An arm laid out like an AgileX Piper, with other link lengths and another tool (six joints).
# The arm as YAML. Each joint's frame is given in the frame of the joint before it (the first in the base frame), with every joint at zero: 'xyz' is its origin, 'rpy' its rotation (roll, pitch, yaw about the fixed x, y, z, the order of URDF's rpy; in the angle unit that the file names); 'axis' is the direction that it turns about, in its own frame. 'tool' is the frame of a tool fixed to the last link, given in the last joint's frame.
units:
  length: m
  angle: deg
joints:
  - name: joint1
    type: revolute
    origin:
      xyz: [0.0, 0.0, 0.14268]
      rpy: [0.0, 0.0, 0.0]
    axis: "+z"
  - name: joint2
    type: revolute
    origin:
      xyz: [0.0, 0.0, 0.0]
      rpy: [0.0, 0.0, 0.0]
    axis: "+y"
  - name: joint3
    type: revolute
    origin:
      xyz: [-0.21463, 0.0, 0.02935]
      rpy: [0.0, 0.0, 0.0]
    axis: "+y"
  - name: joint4
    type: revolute
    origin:
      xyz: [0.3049, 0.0, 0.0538]
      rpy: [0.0, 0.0, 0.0]
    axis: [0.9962, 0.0, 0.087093]
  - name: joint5
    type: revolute
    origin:
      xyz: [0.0, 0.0, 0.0]
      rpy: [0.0, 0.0, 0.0]
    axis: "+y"
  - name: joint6
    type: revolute
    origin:
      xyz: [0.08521, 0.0, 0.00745]
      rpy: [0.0, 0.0, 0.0]
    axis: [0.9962, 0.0, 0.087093]
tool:
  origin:
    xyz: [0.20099, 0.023, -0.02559]
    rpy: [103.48, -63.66, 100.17]
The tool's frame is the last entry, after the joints.
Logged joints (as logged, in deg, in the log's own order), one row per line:
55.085 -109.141 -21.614 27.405 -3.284 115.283
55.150 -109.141 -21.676 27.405 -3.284 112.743
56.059 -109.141 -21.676 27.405 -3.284 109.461
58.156 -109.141 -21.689 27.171 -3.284 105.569
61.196 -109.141 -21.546 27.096 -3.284 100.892
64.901 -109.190 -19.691 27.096 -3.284 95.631
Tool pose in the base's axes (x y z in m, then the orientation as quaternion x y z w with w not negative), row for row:
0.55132 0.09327 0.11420 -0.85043 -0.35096 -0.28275 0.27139
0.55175 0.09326 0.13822 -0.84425 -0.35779 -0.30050 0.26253
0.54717 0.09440 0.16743 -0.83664 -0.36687 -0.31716 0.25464
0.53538 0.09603 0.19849 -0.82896 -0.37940 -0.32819 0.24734
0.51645 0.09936 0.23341 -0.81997 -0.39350 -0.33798 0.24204
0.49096 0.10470 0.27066 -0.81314 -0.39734 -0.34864 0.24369
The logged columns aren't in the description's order. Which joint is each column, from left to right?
Columns, left to right: joint5, joint3, joint6, joint4, joint1, joint2.
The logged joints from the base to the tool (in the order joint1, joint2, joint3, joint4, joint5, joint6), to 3 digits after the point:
-3.284 115.283 -109.141 27.405 55.085 -21.614
-3.284 112.743 -109.141 27.405 55.150 -21.676
-3.284 109.461 -109.141 27.405 56.059 -21.676
-3.284 105.569 -109.141 27.171 58.156 -21.689
-3.284 100.892 -109.141 27.096 61.196 -21.546
-3.284 95.631 -109.190 27.096 64.901 -19.691

